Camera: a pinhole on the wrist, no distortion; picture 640 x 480 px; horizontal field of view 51.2 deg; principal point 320.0 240.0 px. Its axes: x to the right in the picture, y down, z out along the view. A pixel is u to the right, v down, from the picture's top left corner.
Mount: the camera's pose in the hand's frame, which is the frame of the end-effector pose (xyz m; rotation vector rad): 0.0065 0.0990 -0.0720 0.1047 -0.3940 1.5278
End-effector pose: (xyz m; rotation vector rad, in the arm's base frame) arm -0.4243 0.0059 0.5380 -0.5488 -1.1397 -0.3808
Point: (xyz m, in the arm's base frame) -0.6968 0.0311 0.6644
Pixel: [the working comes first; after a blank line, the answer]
In the camera's frame: -0.1393 -0.0791 0.3848

78 103
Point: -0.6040 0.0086 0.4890
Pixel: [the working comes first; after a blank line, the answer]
In the camera's frame: -0.1145 0.0739 0.2588

25 431
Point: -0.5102 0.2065 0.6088
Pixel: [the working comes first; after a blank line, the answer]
In the camera's frame: 0.0871 -0.0732 0.2530

550 47
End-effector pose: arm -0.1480 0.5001 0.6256 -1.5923 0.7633 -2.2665
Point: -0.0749 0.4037 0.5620
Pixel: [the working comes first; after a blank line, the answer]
In the camera's frame: 0.0567 0.0085 0.1423

586 280
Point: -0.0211 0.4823 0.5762
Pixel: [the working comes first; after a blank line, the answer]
In the camera's frame: -0.0059 0.0453 0.2055

301 387
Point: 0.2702 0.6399 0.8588
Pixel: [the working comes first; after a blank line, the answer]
In the camera's frame: -0.2070 -0.0629 0.5763

80 167
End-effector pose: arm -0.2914 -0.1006 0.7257 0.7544 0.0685 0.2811
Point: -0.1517 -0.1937 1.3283
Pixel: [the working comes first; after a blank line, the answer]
In the camera's frame: 0.3921 -0.2175 0.4652

outside the picture
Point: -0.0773 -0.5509 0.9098
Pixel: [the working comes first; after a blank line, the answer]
In the camera's frame: -0.1478 -0.1938 0.5924

153 22
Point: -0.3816 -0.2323 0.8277
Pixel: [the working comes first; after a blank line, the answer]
In the camera's frame: -0.0254 0.0792 0.2588

254 445
